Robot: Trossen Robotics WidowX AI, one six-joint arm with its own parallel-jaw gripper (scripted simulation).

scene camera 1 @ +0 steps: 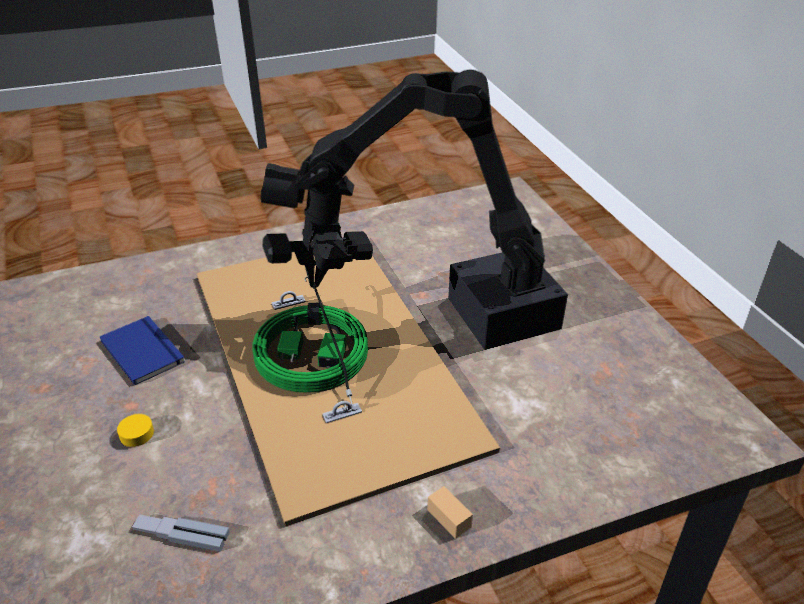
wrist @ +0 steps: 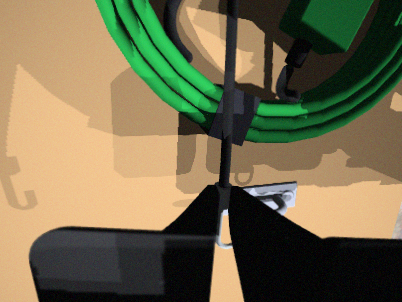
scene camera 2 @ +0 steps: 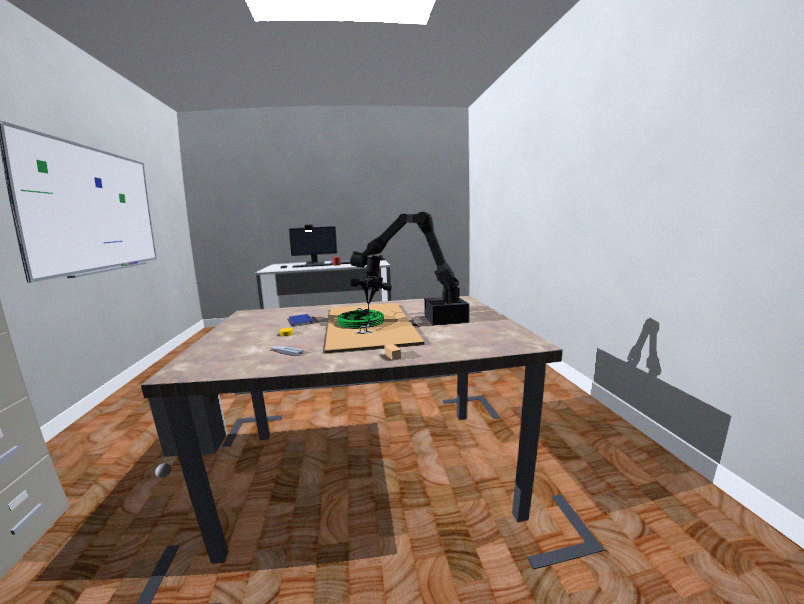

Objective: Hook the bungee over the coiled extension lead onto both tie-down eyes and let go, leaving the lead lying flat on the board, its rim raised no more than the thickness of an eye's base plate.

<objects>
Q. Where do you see a wooden block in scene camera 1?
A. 443,505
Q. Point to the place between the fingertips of my gripper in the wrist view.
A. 221,194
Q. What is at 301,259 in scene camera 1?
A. My gripper.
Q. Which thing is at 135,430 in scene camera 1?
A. A yellow disc.
</objects>
